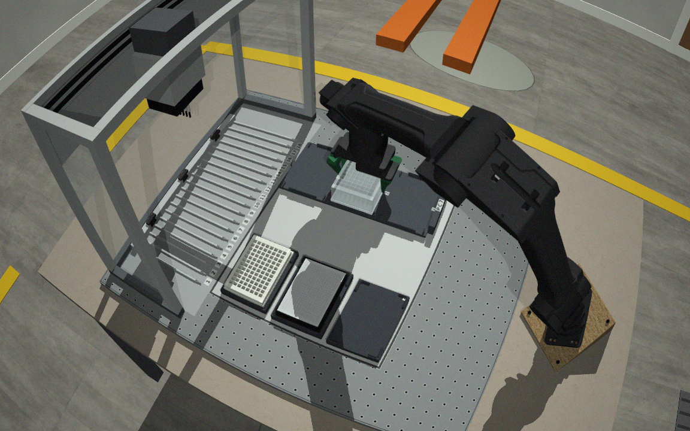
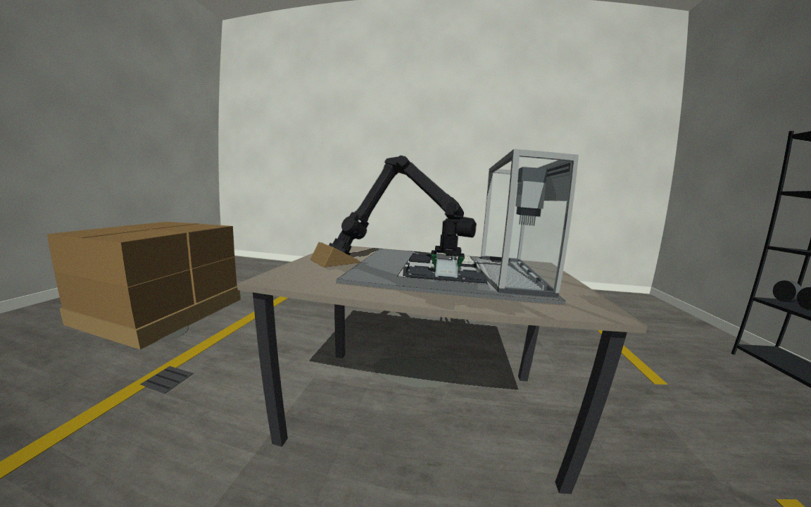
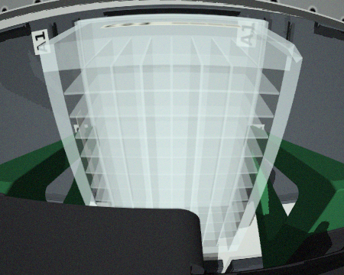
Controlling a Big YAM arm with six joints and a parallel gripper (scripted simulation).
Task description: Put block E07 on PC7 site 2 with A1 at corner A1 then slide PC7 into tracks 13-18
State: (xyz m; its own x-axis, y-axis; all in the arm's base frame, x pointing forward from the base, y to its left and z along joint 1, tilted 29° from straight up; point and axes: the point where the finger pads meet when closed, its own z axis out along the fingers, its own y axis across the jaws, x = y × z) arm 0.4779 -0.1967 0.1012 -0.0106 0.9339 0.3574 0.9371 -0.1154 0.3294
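My hand is 10 mm above the dark carrier PC7. Also, from my hand: pipetting head (330 mm ahead, 130 mm to the left, 320 mm above); then nest S1 (130 mm behind, 270 mm to the left, 20 mm below); then white 96-well plate E01 (90 mm ahead, 270 mm to the left).
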